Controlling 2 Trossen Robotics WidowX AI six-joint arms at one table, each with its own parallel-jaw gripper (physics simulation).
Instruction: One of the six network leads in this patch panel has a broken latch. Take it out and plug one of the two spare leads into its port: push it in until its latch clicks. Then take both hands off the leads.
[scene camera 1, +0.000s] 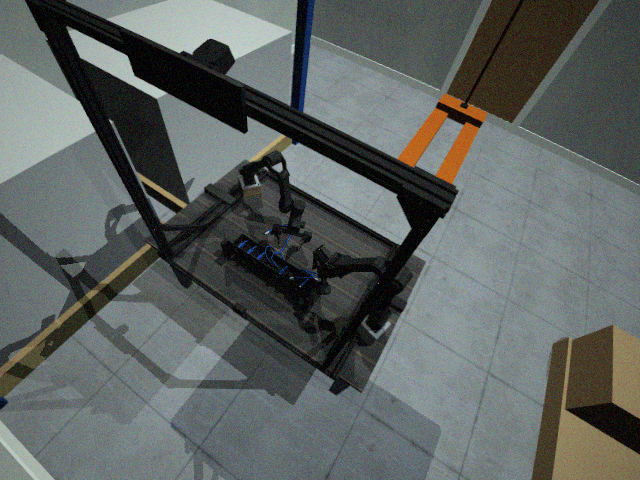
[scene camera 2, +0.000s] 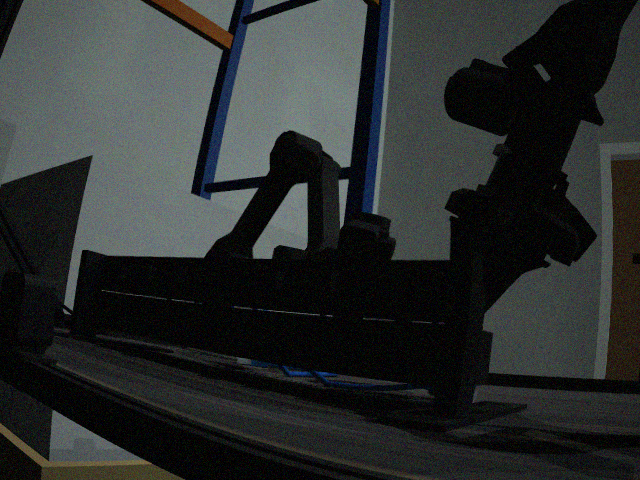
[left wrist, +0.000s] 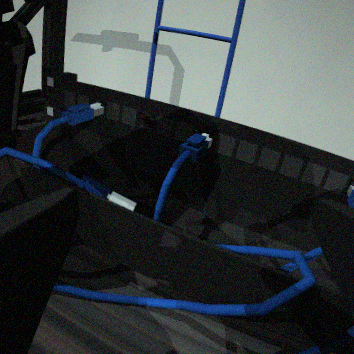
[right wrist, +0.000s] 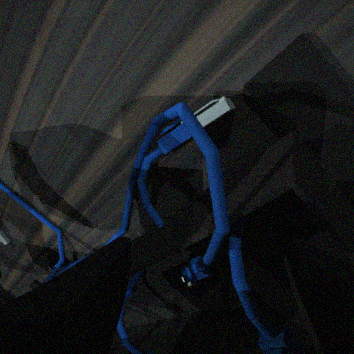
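Where they show: left gripper, fingertip midpoint: (scene camera 1: 288, 248) (left wrist: 200, 206); right gripper, fingertip midpoint: (scene camera 1: 313, 275) (left wrist: 0, 132) (right wrist: 209, 250); left arm's base, link origin: (scene camera 1: 249, 180); right arm's base, link origin: (scene camera 1: 375, 322).
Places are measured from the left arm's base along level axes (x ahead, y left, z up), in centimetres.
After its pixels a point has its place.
The black patch panel (scene camera 1: 268, 273) {x 56.9, y -6.7, z -2.3 cm} (scene camera 2: 270, 295) {x 60.7, y -4.0, z 0.8 cm} (left wrist: 267, 159) {x 56.9, y -6.4, z 1.9 cm} stands across the middle of the table, with blue network leads (scene camera 1: 277, 257) {x 50.5, y -0.3, z -1.5 cm} looping over it. In the left wrist view two blue plugs (left wrist: 80, 113) {x 68.2, y 4.8, z 1.9 cm} (left wrist: 195, 142) {x 59.2, y -1.1, z 2.6 cm} sit in ports, and a loose plug with a pale tip (left wrist: 121, 201) {x 61.6, y 3.0, z -3.1 cm} lies in front of them. In the right wrist view a loose plug with a grey tip (right wrist: 214, 109) {x 65.1, y 14.2, z -5.7 cm} lies on the table, and a smaller plug (right wrist: 192, 274) {x 63.1, y 5.1, z -2.1 cm} shows lower down. My left gripper (scene camera 1: 290, 235) is open and empty behind the panel. My right gripper (scene camera 1: 316, 267) {x 66.2, y 11.4, z 1.5 cm} is open and empty at the panel's right end.
A long blue lead (left wrist: 158, 302) {x 53.7, y 3.5, z -5.6 cm} trails over the dark wooden table (scene camera 1: 347, 238) {x 47.9, y 39.5, z -6.9 cm}. Black frame posts (scene camera 1: 413, 238) {x 103.7, y 1.3, z 88.5 cm} and an overhead beam (scene camera 1: 318, 138) {x 89.2, y -9.2, z 97.1 cm} surround the table.
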